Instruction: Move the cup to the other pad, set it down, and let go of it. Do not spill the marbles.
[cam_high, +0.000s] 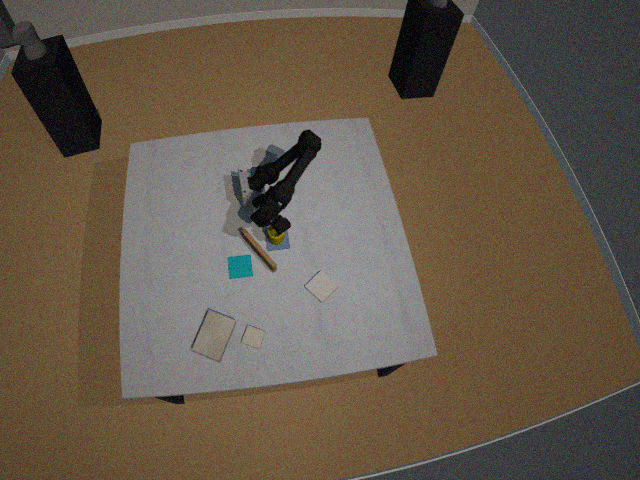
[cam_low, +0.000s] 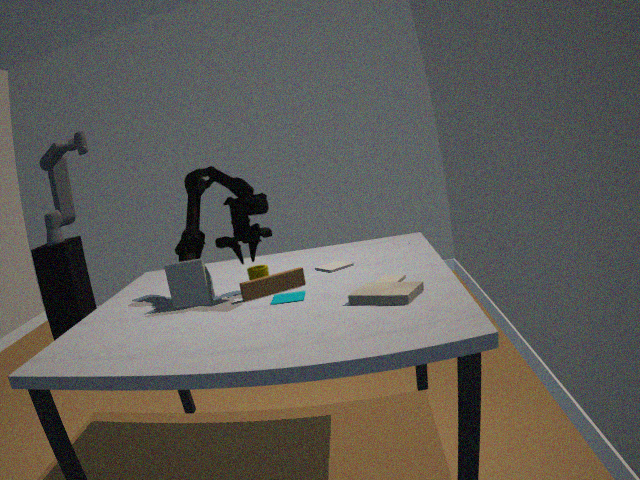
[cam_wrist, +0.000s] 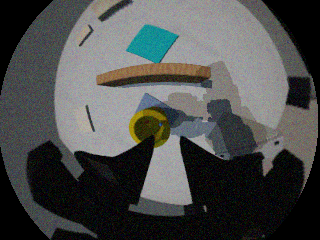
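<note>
The yellow cup lies 60 mm below my gripper tip, 20 mm ahead of it and 10 mm to the left of it. From my gripper tip the other things lie so: blue pad: 100 mm below, 30 mm ahead, 20 mm to the left; then teal pad: 160 mm to the right, 120 mm ahead, 100 mm below; then wooden bar: 80 mm below, 80 mm ahead, 70 mm to the right.
</note>
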